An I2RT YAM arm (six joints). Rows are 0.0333 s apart.
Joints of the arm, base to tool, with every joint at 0 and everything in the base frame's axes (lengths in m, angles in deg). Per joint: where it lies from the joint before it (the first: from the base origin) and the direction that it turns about. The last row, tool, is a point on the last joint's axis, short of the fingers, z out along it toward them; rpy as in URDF.
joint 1: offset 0 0 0.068 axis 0 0 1
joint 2: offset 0.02 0.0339 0.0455 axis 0 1 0
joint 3: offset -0.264 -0.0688 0 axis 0 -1 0
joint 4: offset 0.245 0.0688 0.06 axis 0 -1 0
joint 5: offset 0.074 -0.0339 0.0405 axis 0 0 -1
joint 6: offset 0.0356 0 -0.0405 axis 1 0 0
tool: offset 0 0 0 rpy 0 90 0
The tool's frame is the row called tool.
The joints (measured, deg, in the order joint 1, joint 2, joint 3, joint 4, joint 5, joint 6), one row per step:
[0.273, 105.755, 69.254, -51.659, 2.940, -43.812]
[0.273, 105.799, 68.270, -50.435, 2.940, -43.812]
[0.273, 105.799, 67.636, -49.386, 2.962, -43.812]
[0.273, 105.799, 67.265, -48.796, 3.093, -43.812]
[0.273, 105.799, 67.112, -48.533, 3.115, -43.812]
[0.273, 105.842, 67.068, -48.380, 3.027, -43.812]
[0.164, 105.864, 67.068, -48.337, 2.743, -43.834]
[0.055, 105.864, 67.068, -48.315, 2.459, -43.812]
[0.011, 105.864, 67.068, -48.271, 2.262, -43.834]
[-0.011, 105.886, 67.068, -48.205, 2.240, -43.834]
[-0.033, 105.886, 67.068, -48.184, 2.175, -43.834]
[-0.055, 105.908, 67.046, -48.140, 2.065, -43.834]
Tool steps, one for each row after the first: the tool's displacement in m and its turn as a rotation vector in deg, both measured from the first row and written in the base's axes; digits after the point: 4 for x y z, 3 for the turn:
[-0.0012, 0.0000, -0.0042, 0.001, -0.196, 0.000]
[-0.0016, 0.0000, -0.0067, -0.019, -0.611, -0.001]
[-0.0018, -0.0001, -0.0082, -0.149, -0.831, -0.006]
[-0.0019, -0.0001, -0.0088, -0.170, -0.941, -0.007]
[-0.0017, -0.0001, -0.0092, -0.082, -1.006, -0.004]
[-0.0016, -0.0005, -0.0093, 0.200, -1.025, -0.079]
[-0.0016, -0.0010, -0.0093, 0.484, -1.048, -0.198]
[-0.0015, -0.0011, -0.0093, 0.679, -1.090, -0.212]
[-0.0014, -0.0012, -0.0094, 0.701, -1.134, -0.233]
[-0.0013, -0.0013, -0.0094, 0.766, -1.155, -0.252]
[-0.0013, -0.0013, -0.0096, 0.876, -1.155, -0.269]

